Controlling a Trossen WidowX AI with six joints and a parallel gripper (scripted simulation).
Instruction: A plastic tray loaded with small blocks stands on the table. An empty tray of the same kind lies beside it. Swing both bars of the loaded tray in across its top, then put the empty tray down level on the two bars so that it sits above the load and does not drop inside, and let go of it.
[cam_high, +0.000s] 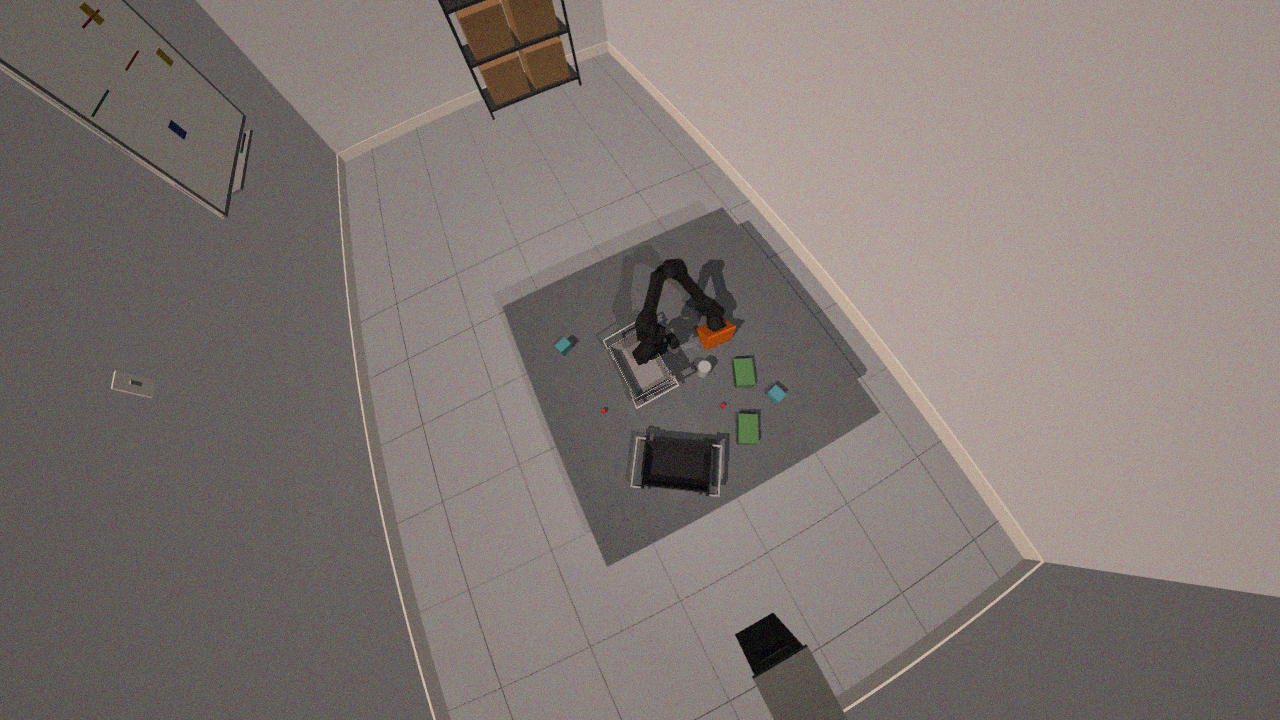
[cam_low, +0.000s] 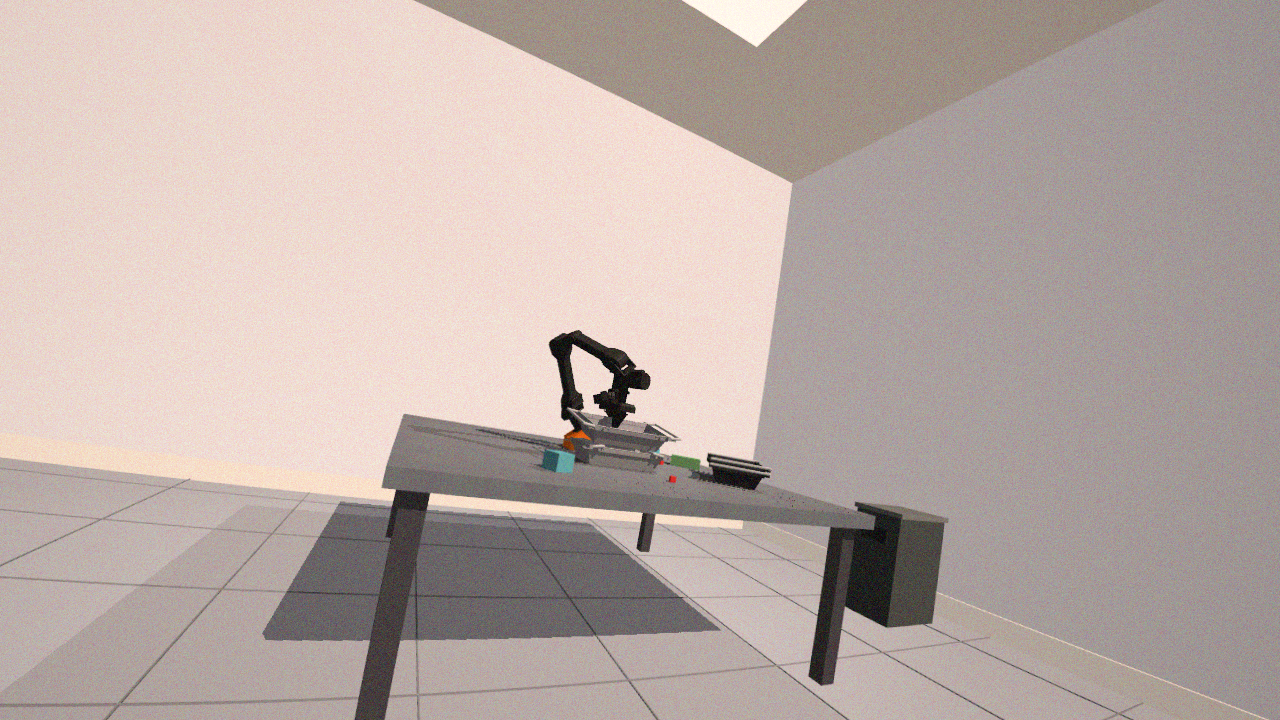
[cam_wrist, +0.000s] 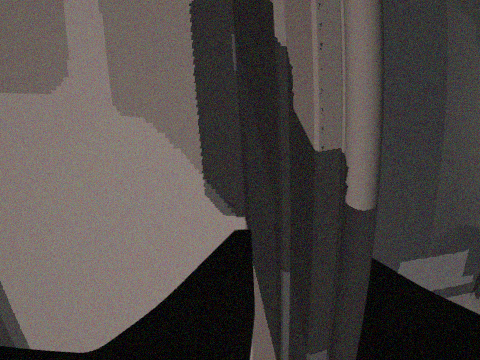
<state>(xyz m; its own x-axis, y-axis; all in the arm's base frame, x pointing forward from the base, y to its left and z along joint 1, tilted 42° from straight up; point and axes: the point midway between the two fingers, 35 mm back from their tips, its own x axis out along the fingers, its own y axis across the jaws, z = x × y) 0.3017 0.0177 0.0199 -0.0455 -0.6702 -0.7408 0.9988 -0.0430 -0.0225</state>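
Right now the grey tray is 8 cm ahead of my gripper tip and 2 cm above it.
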